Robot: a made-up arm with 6 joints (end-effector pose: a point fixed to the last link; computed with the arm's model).
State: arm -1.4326 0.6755 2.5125 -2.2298 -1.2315 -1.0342
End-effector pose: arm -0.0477 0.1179 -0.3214 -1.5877 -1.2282 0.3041
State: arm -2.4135 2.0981 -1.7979 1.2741 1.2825 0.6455
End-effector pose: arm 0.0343 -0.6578 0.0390 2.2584 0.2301 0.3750
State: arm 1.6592 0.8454 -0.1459 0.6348 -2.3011 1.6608
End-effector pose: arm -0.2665 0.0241 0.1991 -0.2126 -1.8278 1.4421
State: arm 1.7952 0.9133 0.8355 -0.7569 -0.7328 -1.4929
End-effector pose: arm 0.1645 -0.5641 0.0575 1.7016 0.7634 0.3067
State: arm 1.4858 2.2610 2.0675 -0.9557 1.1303 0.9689
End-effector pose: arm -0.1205 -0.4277 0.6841 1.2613 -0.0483 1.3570
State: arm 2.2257 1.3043 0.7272 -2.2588 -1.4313 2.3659
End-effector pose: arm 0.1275 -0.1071 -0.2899 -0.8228 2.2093 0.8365
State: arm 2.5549 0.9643 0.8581 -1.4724 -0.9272 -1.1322
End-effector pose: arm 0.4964 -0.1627 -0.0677 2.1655 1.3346 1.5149
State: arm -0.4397 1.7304 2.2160 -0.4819 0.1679 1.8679
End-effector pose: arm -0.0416 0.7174 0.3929 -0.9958 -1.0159 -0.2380
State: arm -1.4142 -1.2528 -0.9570 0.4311 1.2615 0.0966
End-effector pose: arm 0.1589 -0.5587 0.0211 -0.6827 -1.6971 2.2385
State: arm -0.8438 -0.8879 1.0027 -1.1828 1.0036 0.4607
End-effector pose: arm -0.1537 0.7116 -0.1479 -1.2630 1.3428 0.3756
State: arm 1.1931 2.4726 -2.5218 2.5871 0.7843 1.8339
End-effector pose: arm -0.4136 0.6481 0.2593 0.1121 -2.2554 -2.1426
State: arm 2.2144 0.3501 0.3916 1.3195 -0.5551 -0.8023
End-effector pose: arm 0.0794 -0.1687 0.6265 0.5108 0.1165 -0.1022
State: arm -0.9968 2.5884 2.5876 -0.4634 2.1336 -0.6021
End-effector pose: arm -0.3438 0.0961 0.3151 2.5638 -0.2210 -1.3996
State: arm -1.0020 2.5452 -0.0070 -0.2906 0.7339 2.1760
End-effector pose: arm -0.5513 -0.2549 -0.3530 -0.1211 -2.6292 1.5046
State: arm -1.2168 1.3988 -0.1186 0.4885 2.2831 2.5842
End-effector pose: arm -0.0282 -0.5249 0.0800 -1.6617 1.7117 -1.2972
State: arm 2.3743 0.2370 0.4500 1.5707 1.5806 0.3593
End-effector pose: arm 0.3595 0.3372 0.4251 0.0023 1.9722 1.1135
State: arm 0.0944 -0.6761 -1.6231 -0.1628 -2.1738 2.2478
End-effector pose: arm -0.1578 0.3417 0.0834 -0.9258 0.2407 2.3400
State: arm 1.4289 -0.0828 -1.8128 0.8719 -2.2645 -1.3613
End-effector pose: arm -0.1816 0.0008 0.1395 0.2513 -0.9253 0.4783
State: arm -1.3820 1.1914 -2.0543 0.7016 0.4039 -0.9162
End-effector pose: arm 0.4817 -0.4045 -0.0198 0.4162 2.1033 -0.6024
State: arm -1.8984 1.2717 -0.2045 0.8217 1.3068 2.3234
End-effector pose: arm -0.6406 -0.2299 0.1745 0.8081 -2.1635 0.4703
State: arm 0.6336 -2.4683 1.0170 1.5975 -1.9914 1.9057
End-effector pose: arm 0.0762 0.1386 -0.0747 1.4786 1.3775 0.3718
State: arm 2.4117 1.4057 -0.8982 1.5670 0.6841 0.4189
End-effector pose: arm -0.2683 0.5710 -0.0942 -1.5060 1.8219 1.0521
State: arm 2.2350 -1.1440 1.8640 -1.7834 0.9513 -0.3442
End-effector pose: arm 0.5246 -0.1319 -0.3494 0.3006 2.7198 -0.5595
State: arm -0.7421 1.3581 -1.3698 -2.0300 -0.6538 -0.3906
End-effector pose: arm 0.0747 -0.5437 -0.1010 2.3372 -0.8113 1.2069
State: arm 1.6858 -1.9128 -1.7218 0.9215 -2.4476 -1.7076
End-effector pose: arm -0.0340 -0.0852 0.0240 0.3369 -2.5555 1.0907
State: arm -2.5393 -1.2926 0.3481 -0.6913 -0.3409 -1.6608
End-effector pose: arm 0.6592 -0.0846 0.2163 -1.5444 0.5579 -2.5790
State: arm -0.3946 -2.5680 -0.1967 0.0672 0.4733 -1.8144
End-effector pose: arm 0.2195 0.2426 -0.5255 2.0635 1.5444 1.1048
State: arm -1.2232 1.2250 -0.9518 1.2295 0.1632 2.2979
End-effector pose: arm 0.0173 -0.6071 0.3657 1.3560 -0.7547 0.4350
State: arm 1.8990 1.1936 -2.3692 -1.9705 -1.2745 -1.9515
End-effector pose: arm -0.0438 0.2115 -0.2217 1.9815 -2.2714 0.0240
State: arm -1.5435 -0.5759 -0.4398 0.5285 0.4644 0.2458
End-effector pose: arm 0.4595 -0.3861 0.4353 0.2611 0.9847 -1.9831
